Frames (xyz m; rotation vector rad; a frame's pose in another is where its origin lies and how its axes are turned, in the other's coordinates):
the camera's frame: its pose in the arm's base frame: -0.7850 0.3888 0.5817 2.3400 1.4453 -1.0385
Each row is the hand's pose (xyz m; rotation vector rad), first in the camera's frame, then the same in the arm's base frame.
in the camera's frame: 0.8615 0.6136 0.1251 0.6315 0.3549 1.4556
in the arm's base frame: -0.0871 0.6247 -0.1875 -2.9674 0.8211 0.5911
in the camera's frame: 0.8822 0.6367 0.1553 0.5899 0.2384 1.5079
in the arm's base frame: -0.0757 0.6125 -0.2274 2.8536 -0.8557 -0.6629
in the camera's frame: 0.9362 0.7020 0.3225 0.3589 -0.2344 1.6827
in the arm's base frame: -0.0823 0.5336 -0.3973 2.3222 -0.9130 -0.8476
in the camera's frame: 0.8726 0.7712 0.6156 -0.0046 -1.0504 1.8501
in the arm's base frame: -0.1755 0.3067 -0.5832 1.4439 -0.9728 -1.0390
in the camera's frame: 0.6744 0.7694 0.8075 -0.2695 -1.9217 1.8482
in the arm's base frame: -0.3194 0.0715 -0.5936 0.5716 -1.0237 -1.1633
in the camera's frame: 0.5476 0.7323 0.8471 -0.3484 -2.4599 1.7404
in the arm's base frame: -0.4037 -0.0191 -0.5327 0.0601 -1.0461 -1.2203
